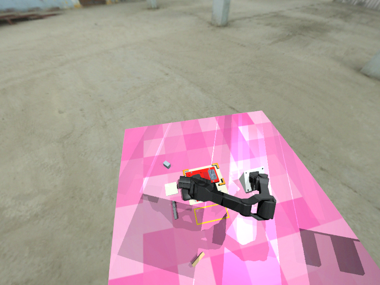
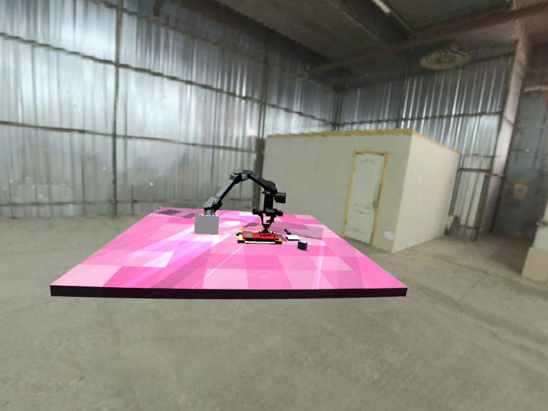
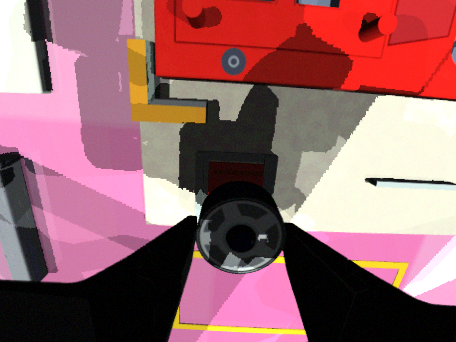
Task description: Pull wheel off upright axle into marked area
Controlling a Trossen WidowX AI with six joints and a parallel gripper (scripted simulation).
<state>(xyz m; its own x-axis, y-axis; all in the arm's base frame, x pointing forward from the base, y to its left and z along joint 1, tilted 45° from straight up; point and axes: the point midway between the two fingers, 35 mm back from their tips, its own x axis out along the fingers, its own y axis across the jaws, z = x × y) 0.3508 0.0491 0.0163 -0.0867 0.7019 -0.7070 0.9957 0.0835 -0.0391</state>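
Now: gripper tip 10 mm above the dark upright axle. From my gripper tip the other things lie so: tan stick 290 mm to the left, 60 mm ahead, 40 mm below; white square 160 mm ahead, 80 mm to the right, 40 mm below; wheel right at my gripper tip.
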